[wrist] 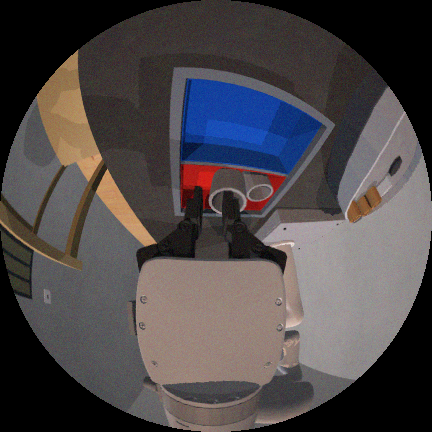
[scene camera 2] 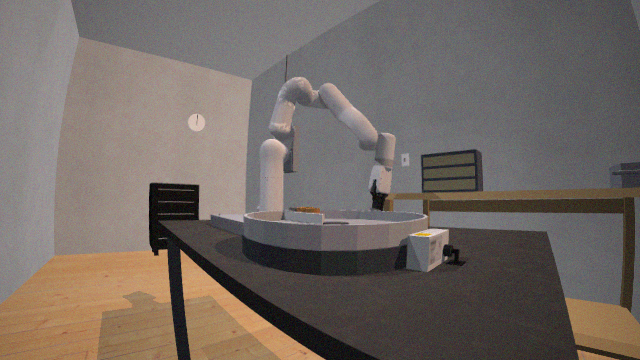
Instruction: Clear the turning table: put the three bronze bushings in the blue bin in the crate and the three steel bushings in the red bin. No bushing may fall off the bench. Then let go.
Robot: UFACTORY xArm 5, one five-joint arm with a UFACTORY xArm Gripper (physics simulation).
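Frame: origin at the arm's base, x right, y up, z back, level; millimetres.
Where they show: gripper, fingertip midpoint: (wrist: 212,195); arm's base, origin of the base link: (wrist: 277,245).
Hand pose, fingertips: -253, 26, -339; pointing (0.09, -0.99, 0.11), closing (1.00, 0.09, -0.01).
Each offset is from my fingertips to the top centre of the thing, as dx, dy, dz. "spot": to the spot under its first point. Level surfaces: height alone.
Two grey steel bushings @(+17, +15, +2) (wrist: 226,178) @(+67, -22, +25) (wrist: 256,181) stand tilted or lean in the red bin (wrist: 196,176) of the crate @(spot: -28, -16, -81) (wrist: 176,115). The blue bin (wrist: 235,112) shows no bushing. My gripper (wrist: 212,195) (scene camera 2: 378,207) is partly open and empty, low over the red bin; its right finger overlaps the larger-looking bushing's mouth in the wrist view, and their exact contact cannot be told. Several bronze bushings @(+370, +25, +19) (wrist: 364,202) @(+372, +25, -20) (scene camera 2: 306,210) lie side by side on the turning table (wrist: 361,145) (scene camera 2: 335,237). No third steel bushing can be made out. The crate is hidden in scene camera 2.
A pale guide bar @(spot: +400, +1, -20) (scene camera 2: 305,217) stands beside the bronze bushings. A dark oval (wrist: 395,165) shows on the turning table. A white control box @(+417, -8, -359) (scene camera 2: 427,250) stands against the turntable's near side on the dark bench @(dy -66) (scene camera 2: 480,290). A wooden table (scene camera 2: 530,194) stands behind.
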